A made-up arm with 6 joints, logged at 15 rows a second.
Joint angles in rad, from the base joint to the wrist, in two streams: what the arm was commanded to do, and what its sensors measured. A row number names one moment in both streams.
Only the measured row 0 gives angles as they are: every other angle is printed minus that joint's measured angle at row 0.
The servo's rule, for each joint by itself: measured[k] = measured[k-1] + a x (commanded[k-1-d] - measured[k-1]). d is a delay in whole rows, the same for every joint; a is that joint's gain. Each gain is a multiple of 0.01, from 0.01 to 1. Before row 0 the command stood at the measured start. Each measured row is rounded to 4 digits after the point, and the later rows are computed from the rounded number. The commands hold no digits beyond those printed.
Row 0, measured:
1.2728, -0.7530, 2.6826, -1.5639, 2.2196, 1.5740
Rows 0 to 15, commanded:
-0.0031, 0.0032, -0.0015, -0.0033, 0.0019, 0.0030
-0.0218, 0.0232, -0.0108, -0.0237, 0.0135, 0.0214
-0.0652, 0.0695, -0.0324, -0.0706, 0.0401, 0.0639
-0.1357, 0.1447, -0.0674, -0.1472, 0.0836, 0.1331
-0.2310, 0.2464, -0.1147, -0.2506, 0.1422, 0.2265
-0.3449, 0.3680, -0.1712, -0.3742, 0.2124, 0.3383
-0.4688, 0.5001, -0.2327, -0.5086, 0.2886, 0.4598
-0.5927, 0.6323, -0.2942, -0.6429, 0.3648, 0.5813
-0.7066, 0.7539, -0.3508, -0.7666, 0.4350, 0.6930
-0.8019, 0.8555, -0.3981, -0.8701, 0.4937, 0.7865
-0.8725, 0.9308, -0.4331, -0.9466, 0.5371, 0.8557
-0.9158, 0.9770, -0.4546, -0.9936, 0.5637, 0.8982
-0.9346, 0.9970, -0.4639, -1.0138, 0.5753, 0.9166
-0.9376, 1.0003, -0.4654, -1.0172, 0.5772, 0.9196
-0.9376, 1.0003, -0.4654, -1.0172, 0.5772, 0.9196
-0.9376, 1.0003, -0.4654, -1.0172, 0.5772, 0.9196
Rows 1 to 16, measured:
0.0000, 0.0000, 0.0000, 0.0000, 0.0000, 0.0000
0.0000, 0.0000, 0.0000, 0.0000, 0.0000, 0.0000
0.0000, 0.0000, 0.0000, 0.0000, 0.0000, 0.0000
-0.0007, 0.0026, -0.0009, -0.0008, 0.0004, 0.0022
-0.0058, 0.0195, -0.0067, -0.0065, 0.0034, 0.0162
-0.0201, 0.0605, -0.0219, -0.0225, 0.0118, 0.0510
-0.0478, 0.1295, -0.0487, -0.0537, 0.0283, 0.1109
-0.0918, 0.2254, -0.0876, -0.1029, 0.0545, 0.1953
-0.1525, 0.3423, -0.1369, -0.1707, 0.0908, 0.2997
-0.2284, 0.4717, -0.1934, -0.2552, 0.1363, 0.4166
-0.3158, 0.6034, -0.2529, -0.3521, 0.1889, 0.5368
-0.4096, 0.7268, -0.3107, -0.4557, 0.2455, 0.6508
-0.5038, 0.8323, -0.3623, -0.5593, 0.3026, 0.7499
-0.5923, 0.9131, -0.4041, -0.6561, 0.3565, 0.8271
-0.6699, 0.9655, -0.4339, -0.7405, 0.4042, 0.8790
-0.7334, 0.9913, -0.4516, -0.8088, 0.4436, 0.9064
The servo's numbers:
d 3
a 0.24 0.82 0.59 0.25 0.23 0.73

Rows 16 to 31, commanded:
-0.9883, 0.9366, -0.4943, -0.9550, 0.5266, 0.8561
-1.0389, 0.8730, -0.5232, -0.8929, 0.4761, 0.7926
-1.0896, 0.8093, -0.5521, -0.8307, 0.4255, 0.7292
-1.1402, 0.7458, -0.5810, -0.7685, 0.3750, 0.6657
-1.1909, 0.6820, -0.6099, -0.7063, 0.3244, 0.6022
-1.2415, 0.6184, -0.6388, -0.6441, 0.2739, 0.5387
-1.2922, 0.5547, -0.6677, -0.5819, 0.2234, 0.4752
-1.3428, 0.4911, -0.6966, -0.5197, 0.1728, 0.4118
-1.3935, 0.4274, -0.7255, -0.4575, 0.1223, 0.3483
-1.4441, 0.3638, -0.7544, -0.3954, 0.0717, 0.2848
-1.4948, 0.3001, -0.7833, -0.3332, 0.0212, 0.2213
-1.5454, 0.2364, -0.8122, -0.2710, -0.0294, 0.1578
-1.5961, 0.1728, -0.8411, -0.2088, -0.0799, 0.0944
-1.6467, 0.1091, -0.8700, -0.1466, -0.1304, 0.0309
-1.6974, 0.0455, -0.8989, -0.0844, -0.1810, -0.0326
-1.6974, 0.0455, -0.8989, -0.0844, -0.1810, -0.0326
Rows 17 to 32, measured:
-0.7824, 0.9987, -0.4597, -0.8609, 0.4743, 0.9160
-0.8196, 1.0000, -0.4631, -0.9000, 0.4980, 0.9186
-0.8479, 1.0002, -0.4645, -0.9293, 0.5162, 0.9193
-0.8816, 0.9480, -0.4821, -0.9357, 0.5186, 0.8732
-0.9194, 0.8865, -0.5063, -0.9250, 0.5088, 0.8144
-0.9602, 0.8232, -0.5333, -0.9014, 0.4896, 0.7522
-1.0034, 0.7597, -0.5614, -0.8682, 0.4632, 0.6891
-1.0484, 0.6960, -0.5900, -0.8277, 0.4313, 0.6257
-1.0947, 0.6324, -0.6188, -0.7818, 0.3951, 0.5622
-1.1421, 0.5687, -0.6477, -0.7318, 0.3556, 0.4987
-1.1903, 0.5051, -0.6766, -0.6788, 0.3136, 0.4353
-1.2391, 0.4414, -0.7055, -0.6235, 0.2696, 0.3718
-1.2883, 0.3778, -0.7344, -0.5665, 0.2241, 0.3083
-1.3379, 0.3141, -0.7633, -0.5082, 0.1774, 0.2448
-1.3877, 0.2504, -0.7922, -0.4489, 0.1298, 0.1813
-1.4377, 0.1868, -0.8211, -0.3889, 0.0816, 0.1179

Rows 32 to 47, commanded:
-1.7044, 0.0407, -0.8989, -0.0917, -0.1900, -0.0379
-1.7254, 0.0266, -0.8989, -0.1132, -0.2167, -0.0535
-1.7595, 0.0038, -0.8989, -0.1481, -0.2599, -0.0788
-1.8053, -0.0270, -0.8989, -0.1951, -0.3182, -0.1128
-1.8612, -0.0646, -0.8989, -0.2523, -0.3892, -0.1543
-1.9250, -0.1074, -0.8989, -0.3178, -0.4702, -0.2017
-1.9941, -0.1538, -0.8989, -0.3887, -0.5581, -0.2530
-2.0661, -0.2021, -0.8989, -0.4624, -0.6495, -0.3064
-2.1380, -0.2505, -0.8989, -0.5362, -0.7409, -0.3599
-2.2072, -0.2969, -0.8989, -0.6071, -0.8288, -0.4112
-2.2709, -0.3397, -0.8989, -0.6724, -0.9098, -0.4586
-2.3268, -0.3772, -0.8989, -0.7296, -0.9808, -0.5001
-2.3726, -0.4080, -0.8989, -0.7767, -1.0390, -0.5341
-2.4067, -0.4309, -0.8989, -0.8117, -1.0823, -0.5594
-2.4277, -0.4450, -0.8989, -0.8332, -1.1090, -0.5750
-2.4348, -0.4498, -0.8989, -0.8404, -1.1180, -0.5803
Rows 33 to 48, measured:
-1.4879, 0.1231, -0.8500, -0.3283, 0.0328, 0.0544
-1.5382, 0.0595, -0.8789, -0.2673, -0.0164, -0.0091
-1.5764, 0.0480, -0.8907, -0.2216, -0.0543, -0.0263
-1.6071, 0.0420, -0.8955, -0.1891, -0.0855, -0.0348
-1.6355, 0.0294, -0.8975, -0.1701, -0.1157, -0.0485
-1.6653, 0.0084, -0.8983, -0.1646, -0.1489, -0.0706
-1.6989, -0.0206, -0.8987, -0.1722, -0.1878, -0.1014
-1.7379, -0.0567, -0.8988, -0.1922, -0.2341, -0.1400
-1.7828, -0.0983, -0.8989, -0.2236, -0.2884, -0.1850
-1.8335, -0.1438, -0.8989, -0.2649, -0.3504, -0.2346
-1.8893, -0.1916, -0.8989, -0.3143, -0.4192, -0.2870
-1.9490, -0.2399, -0.8989, -0.3698, -0.4932, -0.3402
-2.0110, -0.2866, -0.8989, -0.4291, -0.5704, -0.3920
-2.0734, -0.3301, -0.8989, -0.4899, -0.6485, -0.4406
-2.1342, -0.3687, -0.8989, -0.5498, -0.7249, -0.4840
-2.1914, -0.4009, -0.8989, -0.6065, -0.7971, -0.5206

